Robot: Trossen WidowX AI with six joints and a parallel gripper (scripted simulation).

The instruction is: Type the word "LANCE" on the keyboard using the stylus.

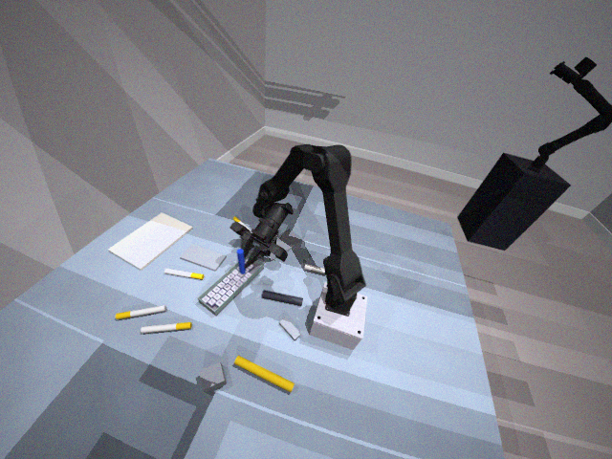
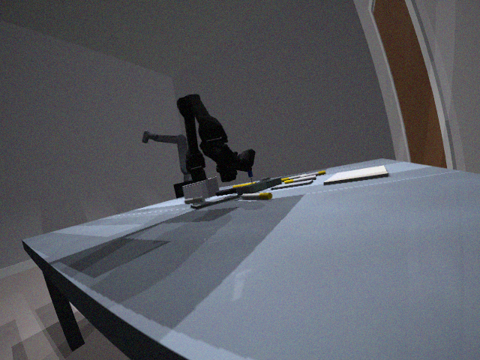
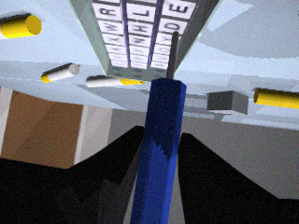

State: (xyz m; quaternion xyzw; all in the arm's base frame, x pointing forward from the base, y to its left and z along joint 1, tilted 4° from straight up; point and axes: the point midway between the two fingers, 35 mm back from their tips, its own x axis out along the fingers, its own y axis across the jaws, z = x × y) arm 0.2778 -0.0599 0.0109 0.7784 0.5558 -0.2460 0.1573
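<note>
Now: the dark cylinder 13 cm behind my gripper tip, 2 cm to the left of it and 7 cm below it. Round my gripper tip: grey block (4 cm behind, 27 cm to the left, 7 cm below); grey card (17 cm ahead, 5 cm to the right, 8 cm below); blue stylus (1 cm below).
</note>
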